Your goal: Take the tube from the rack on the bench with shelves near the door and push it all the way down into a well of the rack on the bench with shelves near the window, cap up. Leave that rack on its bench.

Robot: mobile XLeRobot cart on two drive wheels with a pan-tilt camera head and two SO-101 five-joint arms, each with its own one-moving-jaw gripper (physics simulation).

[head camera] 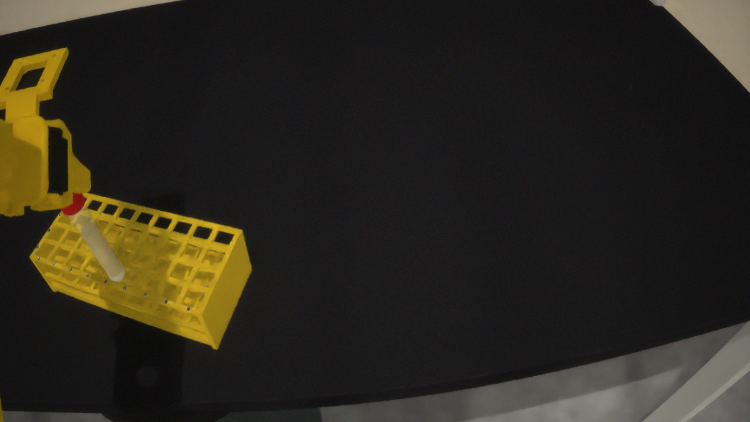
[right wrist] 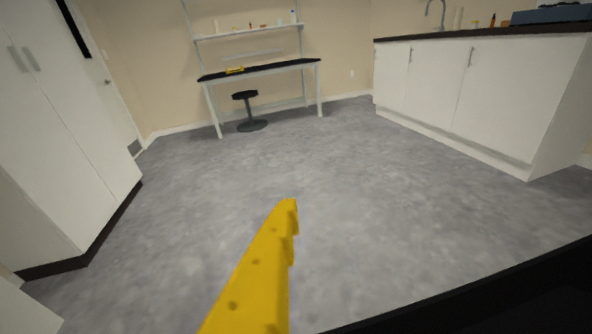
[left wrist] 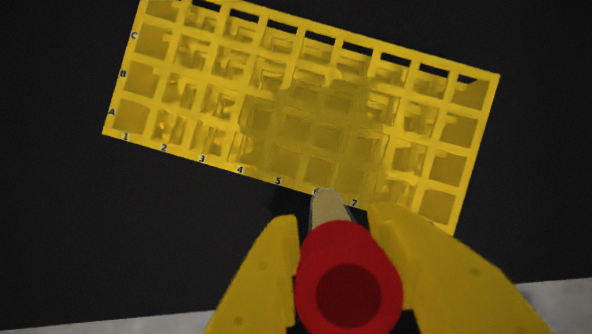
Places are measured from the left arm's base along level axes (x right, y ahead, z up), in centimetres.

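Where they show: left hand, its tool point: (head camera: 61, 189) (left wrist: 298, 236); right hand, its tool point: (right wrist: 296, 211).
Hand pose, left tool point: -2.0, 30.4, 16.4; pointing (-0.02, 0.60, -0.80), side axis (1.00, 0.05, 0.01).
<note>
Each offset is from my left tool point to the top centre of the thing, as dx, dy, dz. "spot": to the spot under its first point. Level surfaces: height alone.
The tube {+1.1, -0.6, +1.1} (head camera: 102, 249) (left wrist: 327, 205) is pale, with a red cap {spot: +1.5, -1.5, +0.0} (head camera: 73, 203) (left wrist: 348, 280) at its upper end. My left gripper (head camera: 76, 199) (left wrist: 332, 214) is shut on the tube at its cap, with a jaw on each side. The tube's rounded lower end shows over the front edge of the yellow rack {spot: +9.7, +1.5, -14.5} (head camera: 228, 288) (left wrist: 481, 127), by label 6 of row A. I cannot tell its height above the rack or whether it touches. The rack stands on the black bench {dz -17.6} (head camera: 445, 157) (left wrist: 75, 225). My right gripper (right wrist: 290, 206) is open, over floor, with one notched jaw showing.
In the right wrist view, another yellow rack (right wrist: 234, 70) stands on a far bench (right wrist: 272, 65) under shelves, with a stool (right wrist: 245, 94) below. White cabinets (right wrist: 430, 85) stand at the right and a tall cupboard (right wrist: 55, 140) at the left. A dark bench edge crosses the lower right.
</note>
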